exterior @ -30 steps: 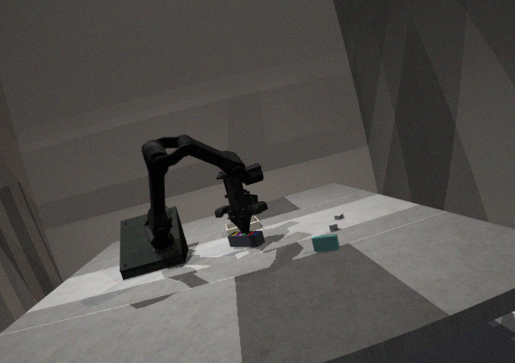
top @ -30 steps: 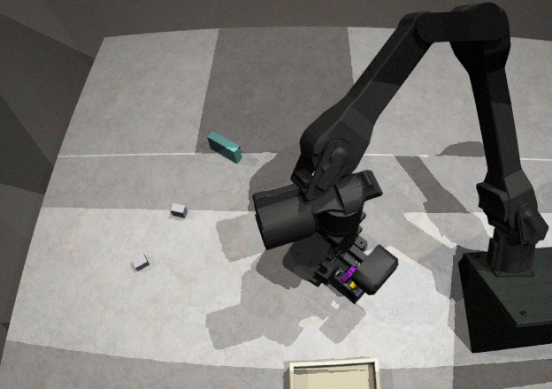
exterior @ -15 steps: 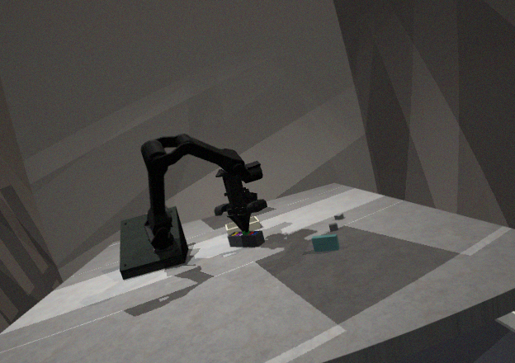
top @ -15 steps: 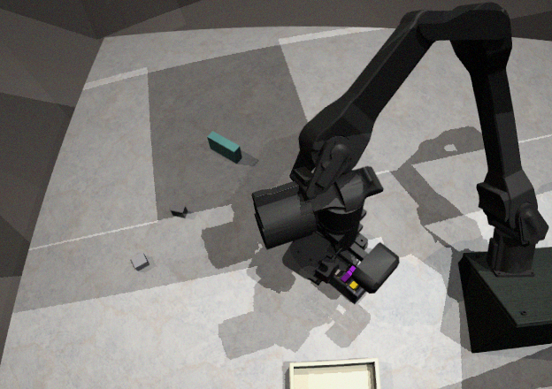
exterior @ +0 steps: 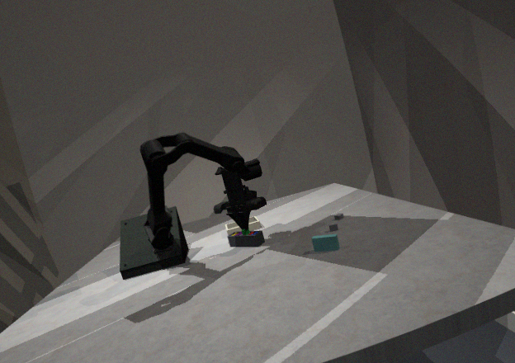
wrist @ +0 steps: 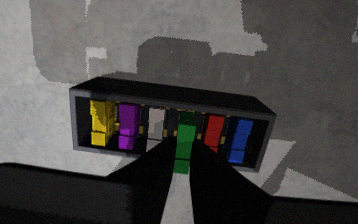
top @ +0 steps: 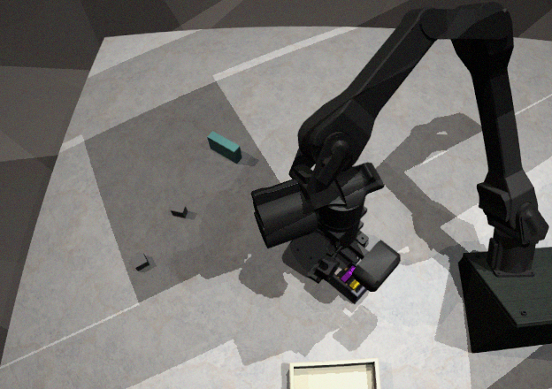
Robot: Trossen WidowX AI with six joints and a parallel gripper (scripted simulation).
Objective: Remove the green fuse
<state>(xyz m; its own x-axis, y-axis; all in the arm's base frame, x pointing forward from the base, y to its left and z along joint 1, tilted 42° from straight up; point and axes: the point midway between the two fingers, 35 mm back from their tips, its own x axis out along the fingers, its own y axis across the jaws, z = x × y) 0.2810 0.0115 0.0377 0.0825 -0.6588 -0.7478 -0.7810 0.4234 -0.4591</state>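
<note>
Now: the red fuse 10 mm ahead of my gripper tip, 10 mm to the right of it and 30 mm below it. Round my gripper tip: white fuse: 10 mm behind, 10 mm to the left, 30 mm below; blue fuse: 30 mm ahead, 20 mm to the right, 30 mm below; green fuse: 10 mm below.
</note>
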